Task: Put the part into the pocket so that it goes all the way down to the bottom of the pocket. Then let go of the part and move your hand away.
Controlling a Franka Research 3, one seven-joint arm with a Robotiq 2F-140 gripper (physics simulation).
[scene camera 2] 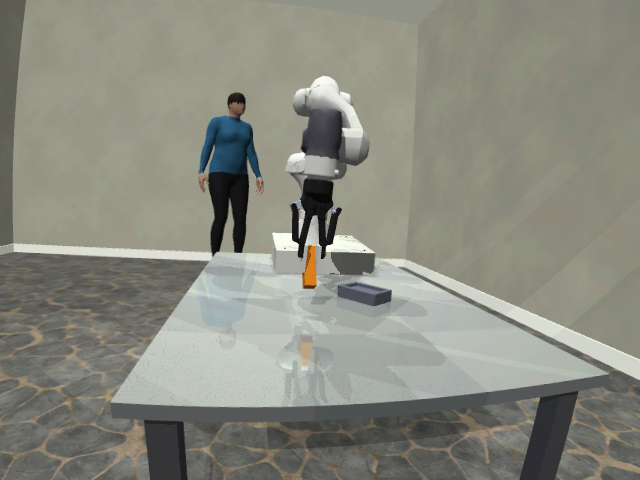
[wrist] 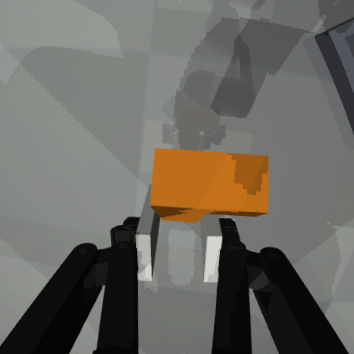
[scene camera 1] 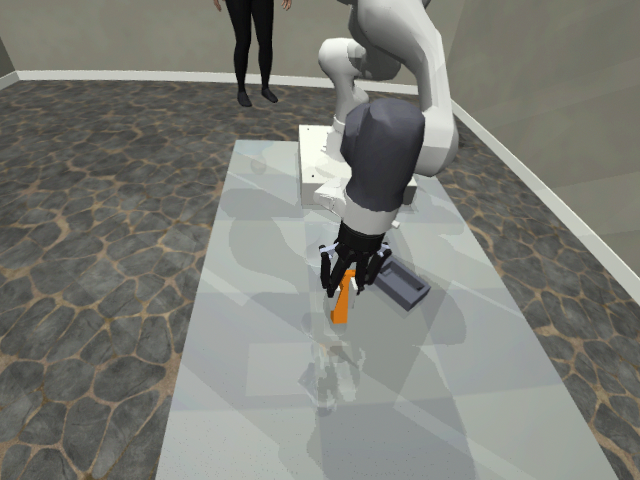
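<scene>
The orange part (scene camera 1: 340, 311) (scene camera 2: 309, 274) (wrist: 210, 181) is a block with a wider lower end. My gripper (scene camera 1: 344, 294) (scene camera 2: 312, 253) (wrist: 180, 202) is shut on it, with its pale finger pads on either side. The part hangs roughly upright above the table, apart from it. The pocket is a rectangular recess in a dark blue-grey block (scene camera 1: 392, 296) (scene camera 2: 361, 296) (wrist: 334, 65). That block lies on the table, to the right of the part in both scene views. Part of it shows at the upper right edge of the wrist view. The gripper covers its far left end in scene camera 1.
The glossy grey table (scene camera 1: 222, 413) (scene camera 2: 206, 382) carries the white robot base (scene camera 1: 310, 192) (scene camera 2: 286, 262) at its far end. A person (scene camera 1: 253, 41) (scene camera 2: 230, 147) stands behind the table on the left. Reflections and shadows of the arm cross the table top.
</scene>
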